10 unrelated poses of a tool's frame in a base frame.
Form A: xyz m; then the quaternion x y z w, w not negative.
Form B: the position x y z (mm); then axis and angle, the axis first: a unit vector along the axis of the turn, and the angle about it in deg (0 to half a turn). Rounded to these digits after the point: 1 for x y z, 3 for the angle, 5 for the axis.
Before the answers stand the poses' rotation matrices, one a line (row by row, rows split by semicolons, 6 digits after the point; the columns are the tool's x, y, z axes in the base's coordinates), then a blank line. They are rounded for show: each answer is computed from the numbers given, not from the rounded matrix.
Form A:
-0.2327 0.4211 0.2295 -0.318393 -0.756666 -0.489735 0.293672
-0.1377 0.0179 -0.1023 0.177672 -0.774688 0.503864 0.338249
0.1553 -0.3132 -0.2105 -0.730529 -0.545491 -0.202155 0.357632
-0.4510 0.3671 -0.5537 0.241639 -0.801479 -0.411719 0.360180
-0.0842 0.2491 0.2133 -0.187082 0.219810 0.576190 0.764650
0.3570 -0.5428 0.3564 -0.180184 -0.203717 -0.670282 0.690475
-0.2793 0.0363 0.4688 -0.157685 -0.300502 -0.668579 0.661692
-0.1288 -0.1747 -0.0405 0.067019 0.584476 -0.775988 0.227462
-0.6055 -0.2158 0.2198 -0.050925 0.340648 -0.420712 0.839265
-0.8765 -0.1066 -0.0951 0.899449 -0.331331 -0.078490 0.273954
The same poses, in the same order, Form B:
-0.624766 0.769476 -0.132567; 0.194191 0.317572 0.928137; 0.756279 0.554125 -0.347834
-0.708041 -0.616144 -0.345030; 0.065582 0.429108 -0.900869; 0.703120 -0.660480 -0.263417
0.323146 0.941588 -0.094810; 0.652400 -0.149078 0.743068; 0.685530 -0.301974 -0.662466
-0.623762 -0.090751 -0.776328; -0.683923 0.544196 0.485901; 0.378379 0.834035 -0.401516
0.239378 -0.963412 0.120566; 0.798922 0.266011 0.539409; -0.551745 -0.032800 0.833368
0.018443 0.999038 -0.039775; -0.852212 0.036512 0.521920; 0.522871 0.024271 0.852066
-0.074598 0.979556 -0.186830; -0.790017 0.056275 0.610496; 0.608529 0.193141 0.769668
-0.887539 0.431358 0.161880; -0.274674 -0.213298 -0.937581; -0.369904 -0.876604 0.307793
0.413920 0.671484 0.614638; -0.740874 0.640816 -0.201151; -0.528939 -0.372109 0.762731
0.768118 -0.553025 -0.322734; -0.639036 -0.630338 -0.440803; 0.040343 0.544828 -0.837577

-232.7 421.1 229.5 -0.33308 -0.79157 -0.51233 145.844
-137.7 17.9 -102.3 0.18880 -0.82321 0.53542 140.460
155.3 -313.2 -210.5 -0.78227 -0.58412 -0.21647 138.090
-451.0 367.1 -553.7 0.25902 -0.85914 -0.44134 137.778
-84.2 249.1 213.3 -0.29030 0.34108 0.89409 80.248
357.0 -542.8 356.4 -0.24909 -0.28163 -0.92663 92.665
-279.3 36.3 468.8 -0.21031 -0.40079 -0.89171 97.142
-128.8 -174.7 -40.5 0.06882 0.60021 -0.79688 153.705
-605.5 -215.8 219.8 -0.09366 0.62651 -0.77376 65.875
-876.5 -106.6 -95.1 0.93523 -0.34451 -0.08161 148.201

